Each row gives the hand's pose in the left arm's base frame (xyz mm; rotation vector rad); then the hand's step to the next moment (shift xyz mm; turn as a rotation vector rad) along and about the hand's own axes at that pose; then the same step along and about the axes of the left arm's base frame.
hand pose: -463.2 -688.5 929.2 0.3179 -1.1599 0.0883
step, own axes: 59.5 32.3 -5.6 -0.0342 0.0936 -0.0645
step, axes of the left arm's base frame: 21.4 26.7 58.7 0.0218 0.1111 -0.0356
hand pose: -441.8 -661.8 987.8 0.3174 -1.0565 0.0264
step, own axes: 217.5 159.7 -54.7 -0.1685 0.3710 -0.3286
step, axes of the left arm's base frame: 126.8 138.9 201.1 0.1320 0.4644 -0.2022
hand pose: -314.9 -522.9 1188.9 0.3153 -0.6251 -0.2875
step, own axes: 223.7 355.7 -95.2 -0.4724 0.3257 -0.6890
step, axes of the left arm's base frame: 290.7 264.6 176.5 0.1090 0.6031 -0.6545
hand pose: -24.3 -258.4 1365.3 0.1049 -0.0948 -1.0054
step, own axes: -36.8 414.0 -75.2 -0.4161 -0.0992 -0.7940
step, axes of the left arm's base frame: 336.4 254.5 -21.2 -0.2032 0.3343 -0.8127
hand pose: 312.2 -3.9 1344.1 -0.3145 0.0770 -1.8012
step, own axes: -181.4 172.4 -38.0 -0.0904 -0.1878 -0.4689
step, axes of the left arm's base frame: 192.6 126.1 -105.3 -0.2758 0.0811 -0.4250
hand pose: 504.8 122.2 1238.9 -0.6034 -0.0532 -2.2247
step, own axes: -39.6 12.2 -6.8 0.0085 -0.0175 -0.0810
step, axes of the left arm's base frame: 28.1 18.2 -25.3 -0.0502 -0.0130 -0.0652
